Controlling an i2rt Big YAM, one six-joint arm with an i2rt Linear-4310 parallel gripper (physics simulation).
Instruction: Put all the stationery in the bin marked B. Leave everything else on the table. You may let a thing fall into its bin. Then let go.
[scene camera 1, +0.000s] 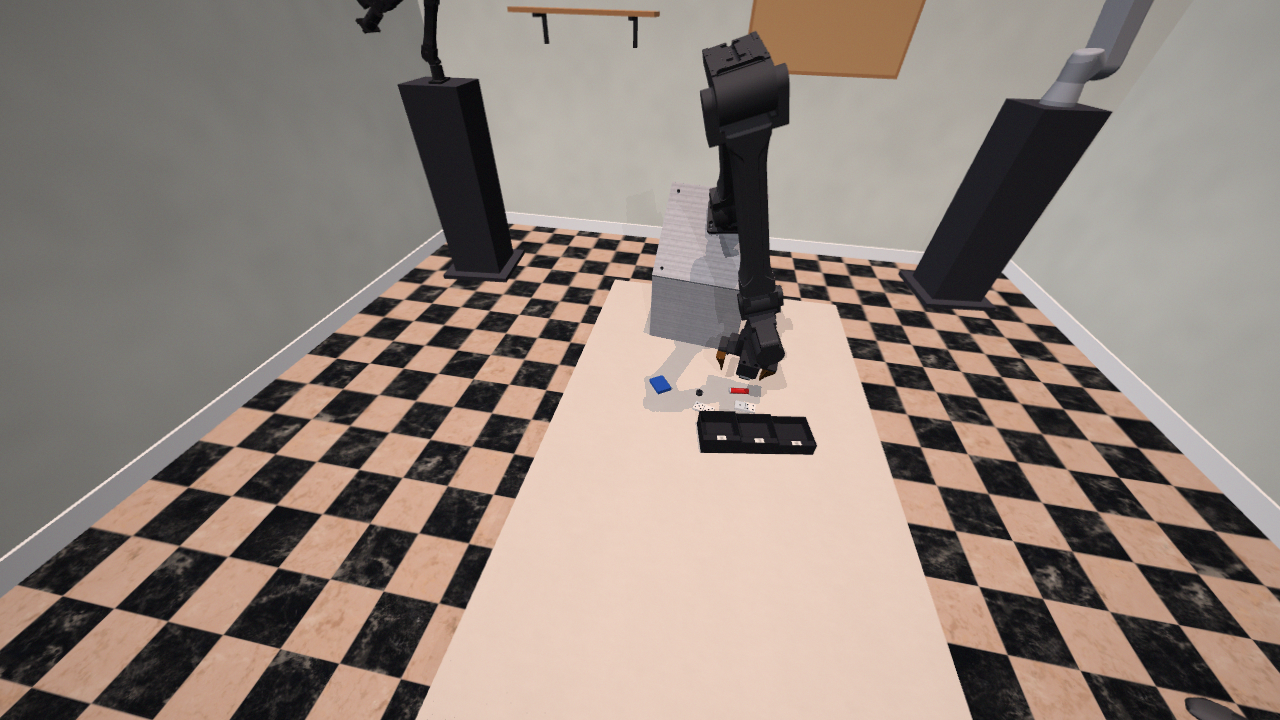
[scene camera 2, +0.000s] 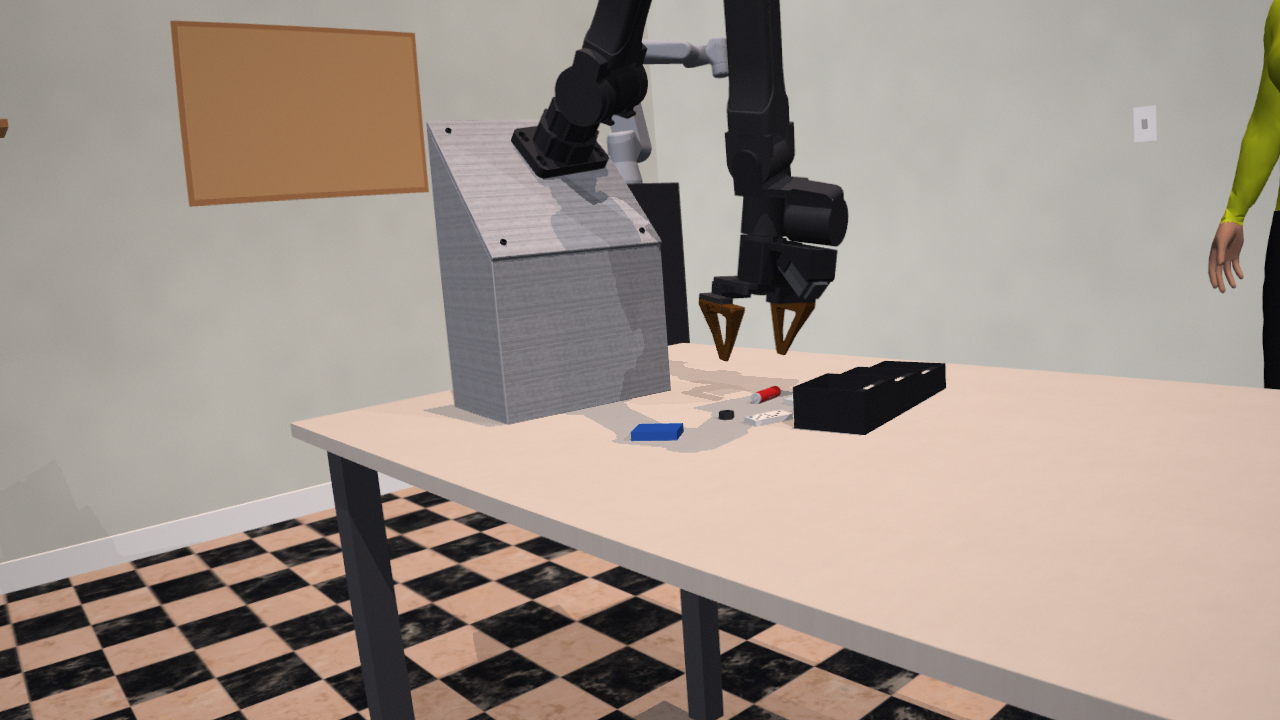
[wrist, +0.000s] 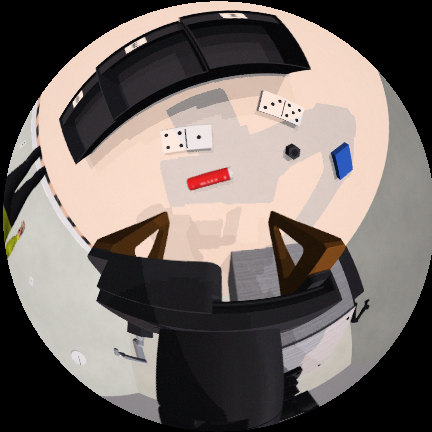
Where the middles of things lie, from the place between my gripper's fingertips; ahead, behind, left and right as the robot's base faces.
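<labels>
Flat blue block (scene camera 2: 662, 431): 200 mm to the right of my hand, 10 mm ahead of it, 50 mm below it. Black three-compartment bin row (scene camera 2: 858, 401): 160 mm ahead of my hand, 20 mm to the left of it, 30 mm below it.
</labels>
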